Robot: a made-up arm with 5 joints.
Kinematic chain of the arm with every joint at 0, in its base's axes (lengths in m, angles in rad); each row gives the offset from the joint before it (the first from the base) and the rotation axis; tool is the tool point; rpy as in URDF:
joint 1: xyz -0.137 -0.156 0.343 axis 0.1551 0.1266 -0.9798
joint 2: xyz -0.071 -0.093 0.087 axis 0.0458 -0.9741 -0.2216
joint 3: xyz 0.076 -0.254 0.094 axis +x
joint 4: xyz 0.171 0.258 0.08 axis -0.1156 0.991 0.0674
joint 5: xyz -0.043 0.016 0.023 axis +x
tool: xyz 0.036 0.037 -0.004 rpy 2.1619 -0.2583 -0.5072
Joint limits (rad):
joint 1: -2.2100..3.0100
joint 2: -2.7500..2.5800
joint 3: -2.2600..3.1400
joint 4: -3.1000..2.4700
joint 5: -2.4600..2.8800
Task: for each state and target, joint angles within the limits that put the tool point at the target. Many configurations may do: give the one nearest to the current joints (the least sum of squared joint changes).
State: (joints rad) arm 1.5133 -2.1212 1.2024 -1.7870 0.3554
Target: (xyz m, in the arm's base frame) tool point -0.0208 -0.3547 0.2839
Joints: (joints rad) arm 1.0961 -1.2539 0.3443 -1.8222 0.5192
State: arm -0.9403 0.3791 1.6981 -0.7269 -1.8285
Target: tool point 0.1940 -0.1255 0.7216
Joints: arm -0.7129 -0.3383 1.0058 -0.7073 -1.8954
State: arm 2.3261 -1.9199 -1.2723 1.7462 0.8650
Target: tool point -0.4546 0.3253 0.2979
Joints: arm 1.9654 -2.1316 -2.1509 1.8195 0.8515
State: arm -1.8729 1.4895 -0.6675 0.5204 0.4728
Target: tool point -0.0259 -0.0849 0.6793
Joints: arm -1.3966 1.3973 -1.0546 0.4685 0.3855
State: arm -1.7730 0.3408 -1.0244 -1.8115 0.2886
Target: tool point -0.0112 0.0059 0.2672
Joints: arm -1.9835 -0.2227 -1.1710 -1.8204 0.1964
